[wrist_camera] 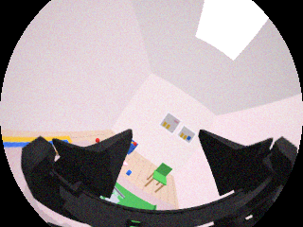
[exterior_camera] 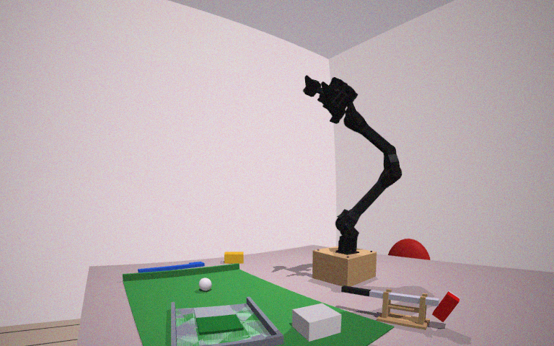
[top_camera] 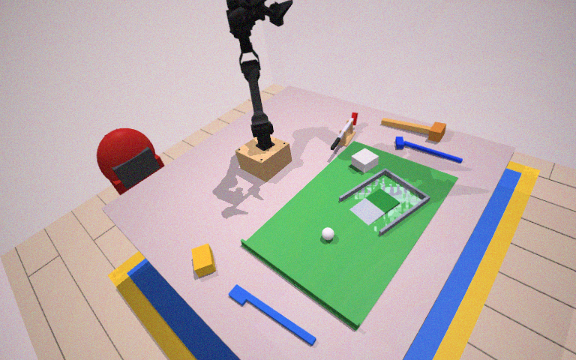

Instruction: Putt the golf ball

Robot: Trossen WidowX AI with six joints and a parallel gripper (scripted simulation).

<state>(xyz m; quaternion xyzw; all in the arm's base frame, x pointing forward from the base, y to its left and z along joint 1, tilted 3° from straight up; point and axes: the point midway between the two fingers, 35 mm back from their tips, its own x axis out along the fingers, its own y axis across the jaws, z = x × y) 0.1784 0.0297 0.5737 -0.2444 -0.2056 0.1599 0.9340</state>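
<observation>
Now: the red putter 40 mm behind my gripper tip, 280 mm to the left of it and 630 mm below it. From my gripper tip the other things lie so: white golf ball 310 mm ahead, 190 mm to the right, 670 mm below; green mat 290 mm ahead, 30 mm to the right, 690 mm below; white cube 150 mm ahead, 200 mm to the left, 670 mm below.
</observation>
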